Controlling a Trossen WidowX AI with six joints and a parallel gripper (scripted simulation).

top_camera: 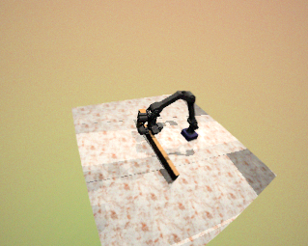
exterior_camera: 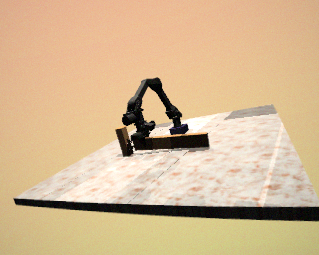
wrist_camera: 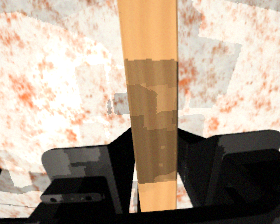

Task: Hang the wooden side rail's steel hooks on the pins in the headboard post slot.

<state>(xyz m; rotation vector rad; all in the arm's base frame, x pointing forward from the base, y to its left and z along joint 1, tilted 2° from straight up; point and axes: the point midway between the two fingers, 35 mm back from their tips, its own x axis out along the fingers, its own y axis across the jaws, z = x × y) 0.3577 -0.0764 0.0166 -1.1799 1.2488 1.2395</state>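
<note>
Right now my gripper tip is 140 mm to the left of the headboard post and 40 mm below it.
</note>
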